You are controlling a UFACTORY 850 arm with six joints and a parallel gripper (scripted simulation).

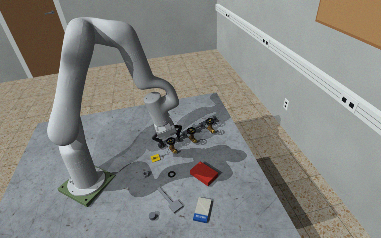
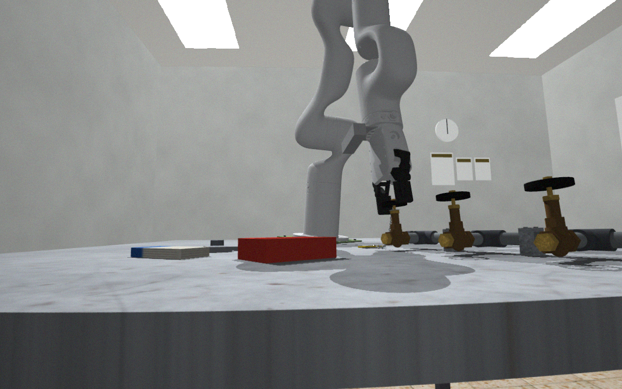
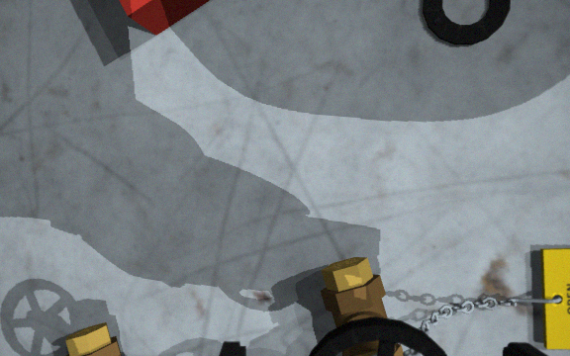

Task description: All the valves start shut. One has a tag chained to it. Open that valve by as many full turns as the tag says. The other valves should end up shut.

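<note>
Right now the yellow tag is 90 mm behind my hand, 20 mm to the right of it and 90 mm below it. Round my hand: black washer: 30 mm behind, 160 mm to the right, 90 mm below; then red block: 130 mm ahead, 210 mm to the right, 70 mm below; then grey nut: 170 mm behind, 120 mm to the right, 80 mm below.
</note>
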